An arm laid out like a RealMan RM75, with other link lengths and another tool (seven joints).
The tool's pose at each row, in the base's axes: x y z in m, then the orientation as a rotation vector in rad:
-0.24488, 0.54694, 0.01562, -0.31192, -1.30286, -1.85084
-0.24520, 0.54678, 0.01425, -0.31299, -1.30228, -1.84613
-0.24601, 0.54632, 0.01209, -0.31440, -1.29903, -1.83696
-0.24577, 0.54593, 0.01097, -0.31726, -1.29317, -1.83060
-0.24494, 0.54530, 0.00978, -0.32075, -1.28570, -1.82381
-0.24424, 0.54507, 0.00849, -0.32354, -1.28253, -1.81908
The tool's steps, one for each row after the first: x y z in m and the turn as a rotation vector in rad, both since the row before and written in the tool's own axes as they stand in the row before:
-0.00056, -0.00112, -0.00065, 0.00162, 0.00062, 0.00423
-0.00061, -0.00197, -0.00113, 0.00225, 0.00280, 0.00886
-0.00065, -0.00051, -0.00088, -0.00102, 0.00273, 0.00826
-0.00094, -0.00008, -0.00127, -0.00190, 0.00330, 0.00946
-0.00112, -0.00027, -0.00094, -0.00038, 0.00093, 0.00588

